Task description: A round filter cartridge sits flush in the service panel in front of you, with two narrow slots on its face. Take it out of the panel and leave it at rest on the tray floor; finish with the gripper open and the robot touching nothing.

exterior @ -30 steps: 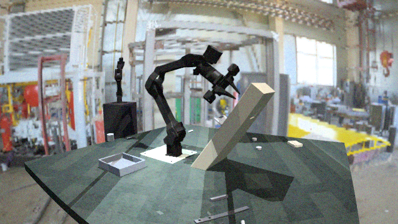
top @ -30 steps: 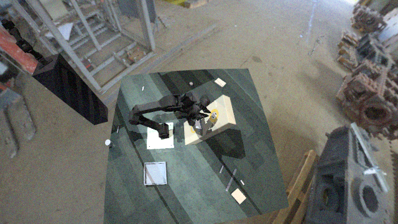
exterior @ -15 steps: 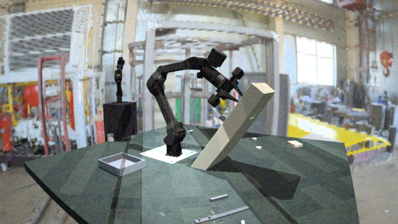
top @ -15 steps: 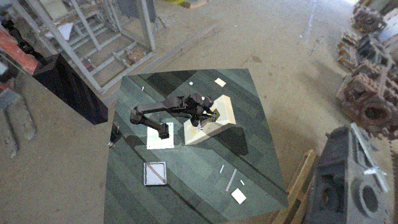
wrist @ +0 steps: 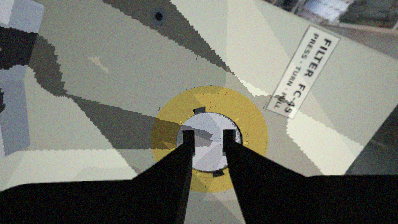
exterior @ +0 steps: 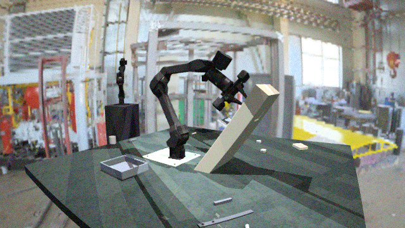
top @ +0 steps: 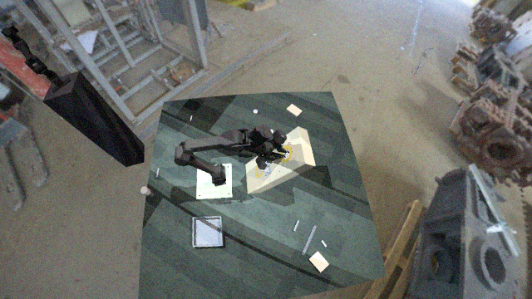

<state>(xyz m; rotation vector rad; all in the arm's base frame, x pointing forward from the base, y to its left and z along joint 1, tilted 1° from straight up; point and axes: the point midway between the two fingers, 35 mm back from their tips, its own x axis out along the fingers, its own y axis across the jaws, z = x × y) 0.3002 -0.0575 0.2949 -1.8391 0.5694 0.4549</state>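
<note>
Now: the filter cartridge 20 mm ahead of my gripper tip and 10 mm below it. The rest, counted from my gripper tip: tan service panel: 90 mm below, 30 mm behind; then grey tray: 450 mm behind, 260 mm below, 200 mm to the right.
</note>
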